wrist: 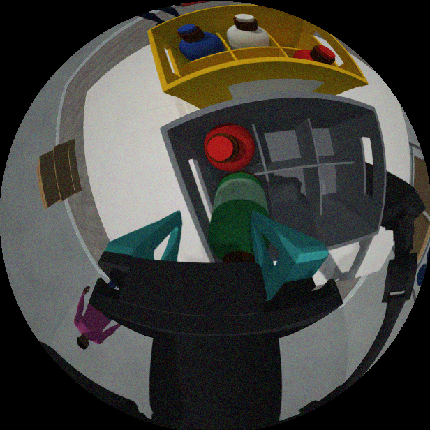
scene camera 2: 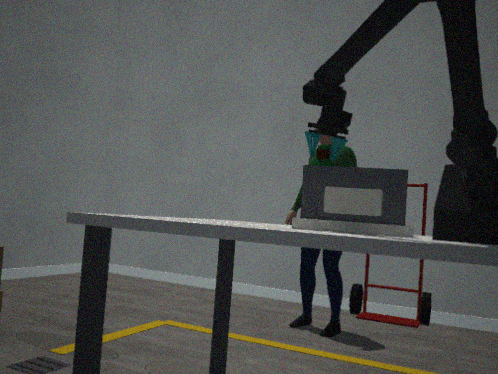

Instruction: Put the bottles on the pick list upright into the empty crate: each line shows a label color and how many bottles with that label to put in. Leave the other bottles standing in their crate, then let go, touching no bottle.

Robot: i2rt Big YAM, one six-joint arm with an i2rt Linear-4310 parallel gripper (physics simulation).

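The grey crate stands on the table. In the wrist view a red bottle stands in its far-left compartment and a green bottle in its near-left one; the green bottle's top is partly hidden by the gripper body. The crate's other compartments hold no bottles. Beyond it, the yellow crate holds a blue bottle, a white bottle and a red-capped bottle. My gripper is open above the grey crate, the green bottle near its right finger. The pick list does not show.
The table carries the crates. The arm's base stands right of the grey crate. A person in green and a red hand truck stand behind the table. The wrist view shows a person in magenta and brown boxes.
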